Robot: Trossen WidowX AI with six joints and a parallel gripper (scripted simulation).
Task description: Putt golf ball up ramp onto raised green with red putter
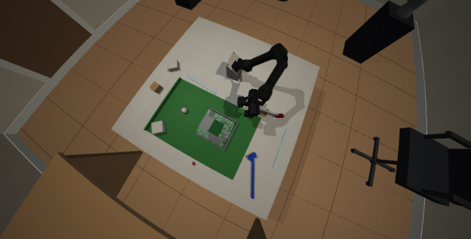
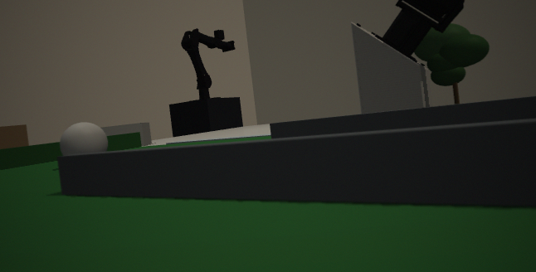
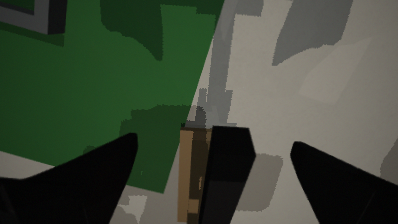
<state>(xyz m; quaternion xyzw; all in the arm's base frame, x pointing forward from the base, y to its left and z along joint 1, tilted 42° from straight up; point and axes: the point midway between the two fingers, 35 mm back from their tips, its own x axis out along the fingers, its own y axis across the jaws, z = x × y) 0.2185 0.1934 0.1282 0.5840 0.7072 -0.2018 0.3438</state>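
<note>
My gripper tip is 8 cm to the right of the wooden rack, 3 cm above it and 2 cm past it. Round my gripper tip: red putter (12 cm to the left, 3 cm behind); then blue putter (40 cm ahead, 22 cm to the left, 5 cm below); then white golf ball (42 cm to the right, 24 cm ahead, 4 cm below).
</note>
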